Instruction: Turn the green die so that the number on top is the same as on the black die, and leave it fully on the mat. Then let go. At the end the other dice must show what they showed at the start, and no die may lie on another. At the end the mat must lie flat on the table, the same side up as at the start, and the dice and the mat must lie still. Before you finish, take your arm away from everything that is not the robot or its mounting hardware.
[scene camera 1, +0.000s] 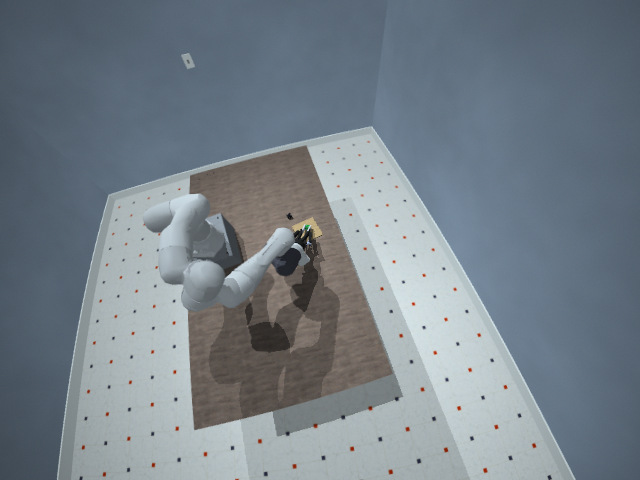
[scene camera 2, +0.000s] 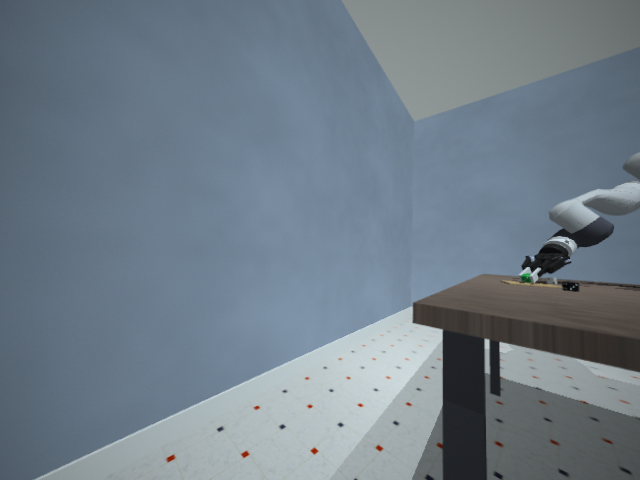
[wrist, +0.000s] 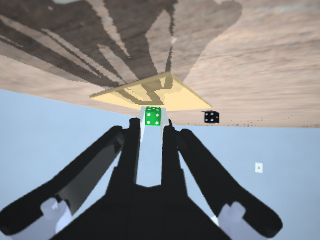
My gripper (wrist: 153, 114) is 0.21 m from the lens. A tan mat (wrist: 164, 90): 0.13 m from the lens.
